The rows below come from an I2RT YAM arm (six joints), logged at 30 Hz.
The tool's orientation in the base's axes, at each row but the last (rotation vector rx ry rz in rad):
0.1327, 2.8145, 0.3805
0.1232, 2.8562, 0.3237
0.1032, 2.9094, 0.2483
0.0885, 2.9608, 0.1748
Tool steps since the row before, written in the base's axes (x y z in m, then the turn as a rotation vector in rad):
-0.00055, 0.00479, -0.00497, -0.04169, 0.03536, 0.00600
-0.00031, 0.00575, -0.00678, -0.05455, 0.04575, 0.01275
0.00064, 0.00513, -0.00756, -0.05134, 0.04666, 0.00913
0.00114, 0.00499, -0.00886, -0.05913, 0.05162, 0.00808
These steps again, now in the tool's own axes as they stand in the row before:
0.00253, 0.00322, 0.00558, 0.04258, 0.03348, -0.00949
0.00264, 0.00401, 0.00749, 0.05444, 0.04444, -0.01713
0.00142, 0.00375, 0.00823, 0.05216, 0.04486, -0.01279
0.00073, 0.00392, 0.00942, 0.06034, 0.04927, -0.01259

